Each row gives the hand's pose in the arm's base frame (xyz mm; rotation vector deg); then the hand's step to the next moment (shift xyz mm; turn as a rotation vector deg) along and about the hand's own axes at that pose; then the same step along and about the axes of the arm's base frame.
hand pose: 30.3 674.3 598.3 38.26 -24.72 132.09
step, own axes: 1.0 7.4 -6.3 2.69 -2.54 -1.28
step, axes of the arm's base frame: -7.9 -1.7 -5.4 -0.37 3.82 0.79
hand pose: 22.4 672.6 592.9 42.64 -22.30 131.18
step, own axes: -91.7 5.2 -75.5 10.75 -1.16 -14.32
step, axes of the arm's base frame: 21.0 -16.7 -115.8 -11.39 13.04 -4.71
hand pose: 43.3 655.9 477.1 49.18 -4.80 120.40
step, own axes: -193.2 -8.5 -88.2 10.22 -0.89 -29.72
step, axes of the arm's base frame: 37.2 -96.3 -185.8 -19.79 17.82 -16.72
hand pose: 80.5 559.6 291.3 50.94 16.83 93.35
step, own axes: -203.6 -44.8 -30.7 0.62 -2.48 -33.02
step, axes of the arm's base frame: 14.1 -167.2 -127.4 -20.77 10.30 -23.65
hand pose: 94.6 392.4 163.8 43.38 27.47 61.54
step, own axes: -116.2 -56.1 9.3 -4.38 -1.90 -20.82
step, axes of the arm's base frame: -7.9 -123.8 -36.8 -14.87 2.06 -15.19
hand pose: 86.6 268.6 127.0 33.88 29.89 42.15
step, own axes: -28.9 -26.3 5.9 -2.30 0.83 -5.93
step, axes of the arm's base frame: -2.4 -38.9 -6.4 -5.53 0.62 -3.19
